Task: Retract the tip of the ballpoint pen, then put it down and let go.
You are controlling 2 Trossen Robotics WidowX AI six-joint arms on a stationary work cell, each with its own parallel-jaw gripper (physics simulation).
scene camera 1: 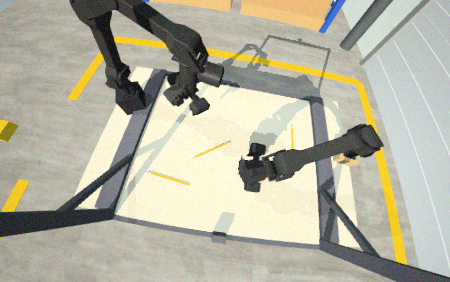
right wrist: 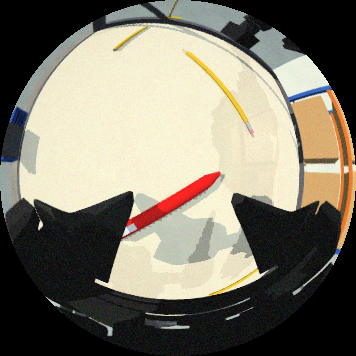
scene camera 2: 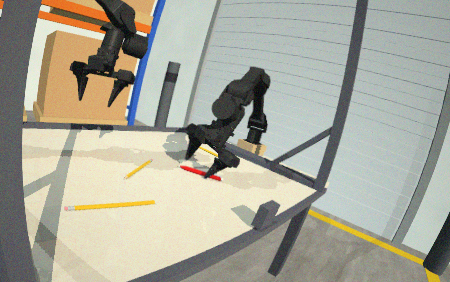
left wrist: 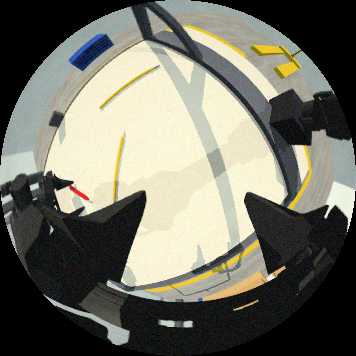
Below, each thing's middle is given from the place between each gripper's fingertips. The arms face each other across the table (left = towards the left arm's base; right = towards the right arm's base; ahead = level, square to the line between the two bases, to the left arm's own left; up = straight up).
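Red ballpoint pen [right wrist: 183, 195]: 1 cm below my right hand, 1 cm to the right of it and 2 cm behind it. Relative to the pen, my left gripper is 140 mm higher than it, 160 mm beyond it and 300 mm to the left of it.
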